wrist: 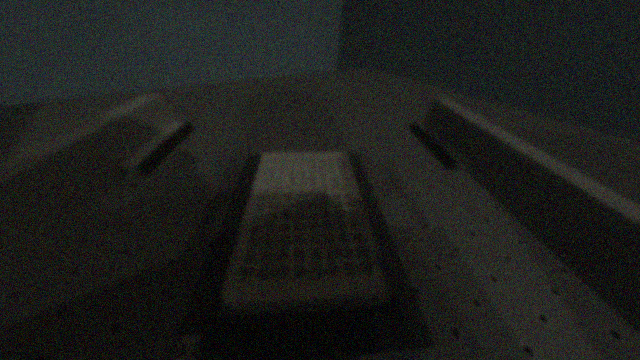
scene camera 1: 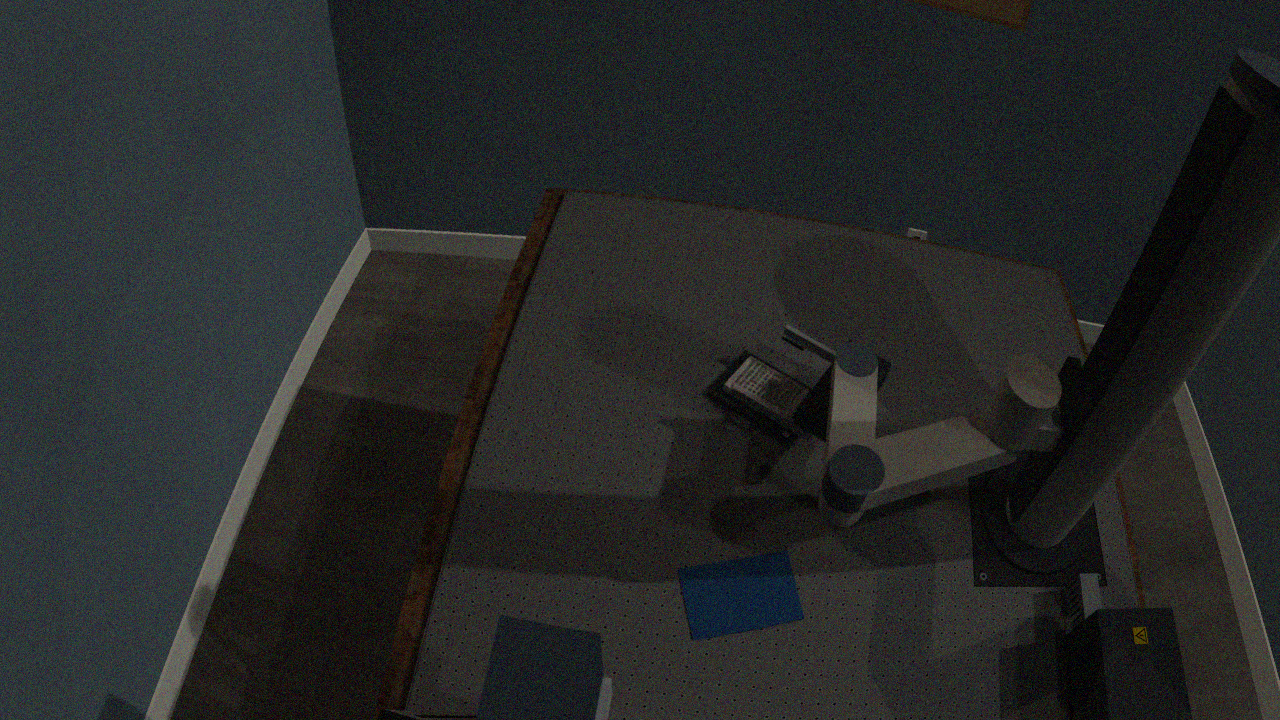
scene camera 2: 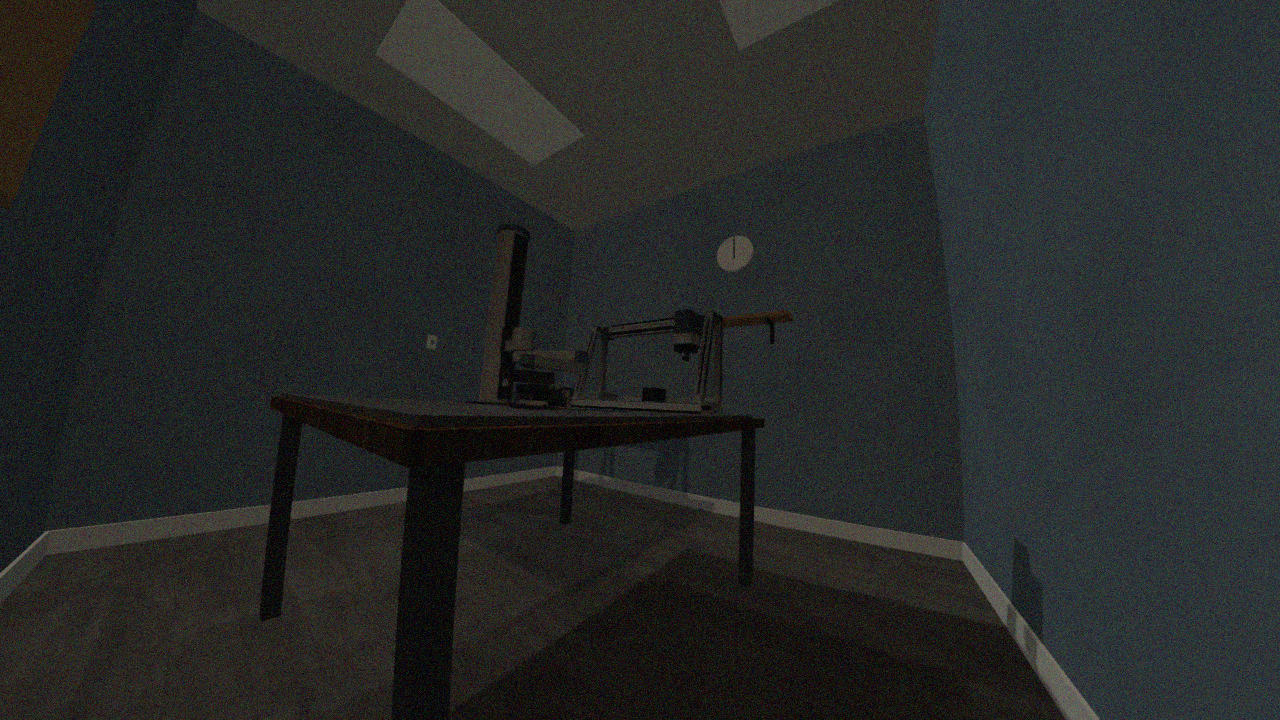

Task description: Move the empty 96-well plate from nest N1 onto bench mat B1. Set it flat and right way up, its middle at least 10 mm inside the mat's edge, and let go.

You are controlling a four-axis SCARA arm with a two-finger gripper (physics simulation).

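Where they show: gripper, between the fingertips: (wrist: 306, 113) (scene camera 1: 760, 358) (scene camera 2: 533, 383); arm's base, origin of its link: (scene camera 1: 1034, 518).
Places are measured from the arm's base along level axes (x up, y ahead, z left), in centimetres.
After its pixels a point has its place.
The pale 96-well plate (scene camera 1: 767, 386) @(y 54.3, x 3.9, z -20.8 cm) (wrist: 305, 225) @(y 52.5, x 3.9, z -19.4 cm) sits flat in its dark nest (scene camera 1: 715, 390) @(y 63.0, x 2.5, z -19.7 cm) (wrist: 392, 255) @(y 48.4, x 2.5, z -23.5 cm), wells facing up. My gripper (scene camera 1: 756, 368) @(y 56.3, x 9.3, z -21.8 cm) (wrist: 306, 113) @(y 56.3, x 9.3, z -21.8 cm) is open and empty. Its fingers stand wide apart, one off each long side of the plate in the wrist view, with the plate near the middle between them. In scene camera 1 the wrist and forearm stand beside the nest's right end, and the finger on the mat's side is hard to make out. The blue bench mat (scene camera 1: 741, 595) @(y 54.9, x 1.5, z 18.2 cm) lies below the nest in that view. In scene camera 2 the gripper is small and dark.
The arm's elbow (scene camera 1: 855, 470) @(y 43.9, x 25.5, z 10.4 cm) is between the nest and the mat's right side in scene camera 1. The tall column (scene camera 1: 1154, 358) @(y 4.1, x 49.7, z 6.3 cm) (scene camera 2: 501, 313) @(y 5.5, x 43.8, z -5.0 cm) stands at the right. A blue-grey box (scene camera 1: 541, 667) @(y 73.7, x 50.1, z 50.5 cm) and a dark unit with a warning label (scene camera 1: 1141, 667) @(y -11.3, x 12.8, z 35.5 cm) stand near the bottom edge.
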